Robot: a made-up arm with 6 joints. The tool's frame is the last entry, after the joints. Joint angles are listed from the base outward.
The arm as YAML. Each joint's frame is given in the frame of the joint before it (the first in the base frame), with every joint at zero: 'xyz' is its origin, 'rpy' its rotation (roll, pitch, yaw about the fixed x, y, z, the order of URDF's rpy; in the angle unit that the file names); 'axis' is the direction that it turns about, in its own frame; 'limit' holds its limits. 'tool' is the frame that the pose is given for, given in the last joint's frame.
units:
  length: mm
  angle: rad
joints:
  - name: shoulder
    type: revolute
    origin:
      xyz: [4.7, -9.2, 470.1]
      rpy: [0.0, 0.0, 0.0]
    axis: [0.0, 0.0, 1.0]
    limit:
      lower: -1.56
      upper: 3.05
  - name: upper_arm
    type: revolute
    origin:
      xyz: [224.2, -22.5, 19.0]
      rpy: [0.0, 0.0, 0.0]
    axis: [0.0, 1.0, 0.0]
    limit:
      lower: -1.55
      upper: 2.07
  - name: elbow
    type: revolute
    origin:
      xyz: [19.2, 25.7, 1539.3]
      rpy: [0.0, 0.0, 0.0]
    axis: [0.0, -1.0, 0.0]
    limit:
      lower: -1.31
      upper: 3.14
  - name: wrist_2
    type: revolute
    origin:
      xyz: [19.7, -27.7, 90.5]
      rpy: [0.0, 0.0, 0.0]
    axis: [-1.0, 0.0, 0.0]
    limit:
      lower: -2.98
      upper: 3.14
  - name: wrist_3
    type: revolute
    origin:
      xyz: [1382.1, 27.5, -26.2]
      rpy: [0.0, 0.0, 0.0]
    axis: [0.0, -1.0, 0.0]
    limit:
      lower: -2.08
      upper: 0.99
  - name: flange
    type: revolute
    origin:
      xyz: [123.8, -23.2, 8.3]
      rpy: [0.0, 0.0, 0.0]
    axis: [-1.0, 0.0, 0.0]
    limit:
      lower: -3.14
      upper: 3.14
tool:
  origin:
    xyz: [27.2, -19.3, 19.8]
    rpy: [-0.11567, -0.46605, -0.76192]
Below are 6 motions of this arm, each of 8 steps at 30 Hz.
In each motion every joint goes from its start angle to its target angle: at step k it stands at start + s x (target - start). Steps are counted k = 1, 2, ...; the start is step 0. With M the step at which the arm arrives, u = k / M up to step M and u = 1 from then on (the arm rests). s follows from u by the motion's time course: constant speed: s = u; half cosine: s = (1 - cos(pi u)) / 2; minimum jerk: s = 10 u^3 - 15 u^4 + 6 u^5.
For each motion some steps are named. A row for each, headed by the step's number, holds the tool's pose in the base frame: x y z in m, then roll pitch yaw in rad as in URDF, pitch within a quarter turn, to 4 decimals.
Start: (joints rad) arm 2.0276 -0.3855 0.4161 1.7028 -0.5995 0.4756
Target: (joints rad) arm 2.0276 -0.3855 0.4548 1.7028 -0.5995 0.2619
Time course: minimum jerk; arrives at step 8
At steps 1, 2, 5, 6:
1: -0.1922 0.6319 3.1073 -3.0301 -1.0744 2.5581
2: -0.1902 0.6279 3.1109 -3.0274 -1.0912 2.5677
5: -0.1755 0.5995 3.1363 -3.0205 -1.2106 2.6483
6: -0.1713 0.5916 3.1431 -3.0244 -1.2433 2.6762

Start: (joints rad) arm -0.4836 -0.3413 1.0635 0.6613 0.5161 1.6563
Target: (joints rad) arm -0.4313 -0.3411 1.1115 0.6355 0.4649 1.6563
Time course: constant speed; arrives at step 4
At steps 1, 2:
1: -0.1275 0.1007 3.4696 1.7114 -0.3443 1.4184
2: -0.1448 0.1055 3.4718 1.7067 -0.3519 1.4383

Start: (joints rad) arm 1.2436 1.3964 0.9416 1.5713 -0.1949 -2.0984
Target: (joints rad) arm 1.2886 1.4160 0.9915 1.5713 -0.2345 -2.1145
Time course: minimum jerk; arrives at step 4
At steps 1, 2, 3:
1: 1.1049 2.9718 0.1435 -0.1367 0.1423 0.1706
2: 1.0561 2.9979 0.1491 -0.1253 0.1351 0.1732
3: 1.0067 3.0230 0.1548 -0.1136 0.1281 0.1757

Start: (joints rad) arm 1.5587 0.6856 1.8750 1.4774 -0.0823 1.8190
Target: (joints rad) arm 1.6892 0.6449 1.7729 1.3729 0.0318 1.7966
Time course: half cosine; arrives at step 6
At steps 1, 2, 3, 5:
1: 0.0475 1.7290 3.1340 2.2589 -0.4424 2.1475
2: 0.0020 1.7368 3.1351 2.2549 -0.4295 2.2024
3: -0.0606 1.7449 3.1363 2.2503 -0.4123 2.2772
5: -0.1700 1.7526 3.1372 2.2447 -0.3844 2.4060

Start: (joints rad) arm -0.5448 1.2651 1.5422 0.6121 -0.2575 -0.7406
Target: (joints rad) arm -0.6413 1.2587 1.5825 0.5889 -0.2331 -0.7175
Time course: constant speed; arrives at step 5
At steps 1, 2, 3, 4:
1: 2.6419 -1.7660 1.4309 0.0641 -0.4089 -1.5400
2: 2.6035 -1.8131 1.4470 0.0750 -0.4167 -1.5601
3: 2.5642 -1.8594 1.4630 0.0860 -0.4246 -1.5803
4: 2.5238 -1.9047 1.4790 0.0971 -0.4326 -1.6007

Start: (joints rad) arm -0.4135 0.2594 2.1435 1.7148 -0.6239 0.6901
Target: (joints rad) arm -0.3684 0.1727 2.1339 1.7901 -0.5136 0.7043
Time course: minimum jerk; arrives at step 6
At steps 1, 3, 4, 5, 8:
1: 0.0132 -0.1315 3.4109 0.8381 -1.0360 2.2141
3: -0.0862 -0.0809 3.4067 0.8690 -0.9979 2.1541
4: -0.1490 -0.0515 3.4018 0.8836 -0.9748 2.1203
5: -0.1869 -0.0347 3.3980 0.8909 -0.9612 2.1011
8: -0.1947 -0.0314 3.3972 0.8923 -0.9585 2.0973

